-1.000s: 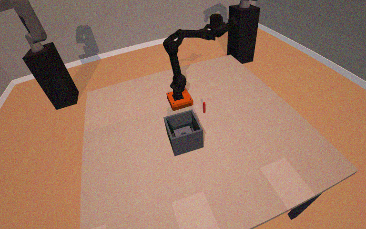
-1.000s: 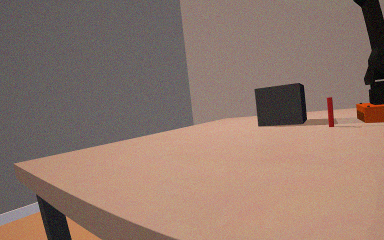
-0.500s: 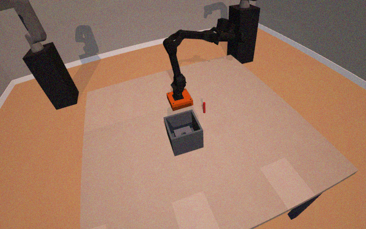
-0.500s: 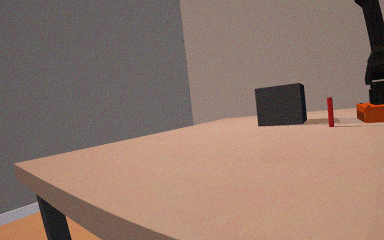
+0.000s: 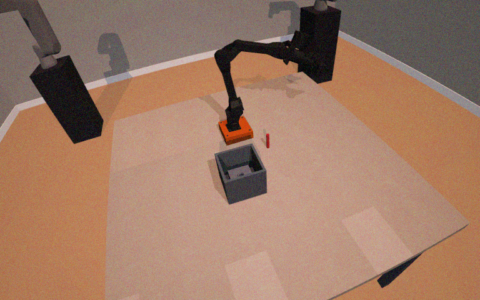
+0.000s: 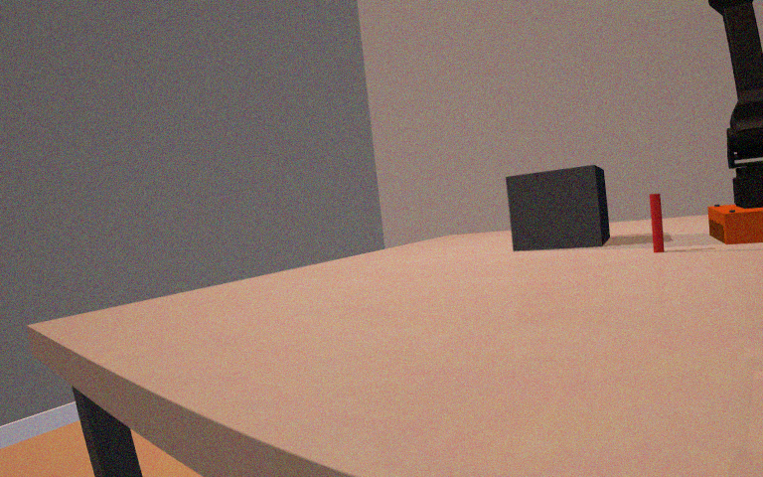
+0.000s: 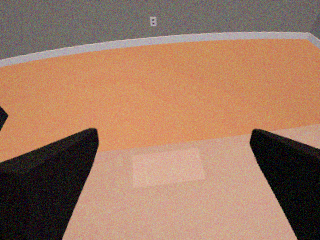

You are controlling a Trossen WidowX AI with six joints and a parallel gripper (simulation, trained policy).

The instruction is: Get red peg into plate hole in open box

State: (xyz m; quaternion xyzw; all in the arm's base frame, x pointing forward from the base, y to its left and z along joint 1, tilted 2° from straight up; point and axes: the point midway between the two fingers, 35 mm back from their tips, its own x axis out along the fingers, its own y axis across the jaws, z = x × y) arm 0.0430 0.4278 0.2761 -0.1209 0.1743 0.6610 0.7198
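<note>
Right now my gripper tip is 120 mm short of the red peg, 350 mm to the left of it and 250 mm above it. Also, from my gripper tip: pale plate: 280 mm ahead, 540 mm to the right, 240 mm below.
</note>
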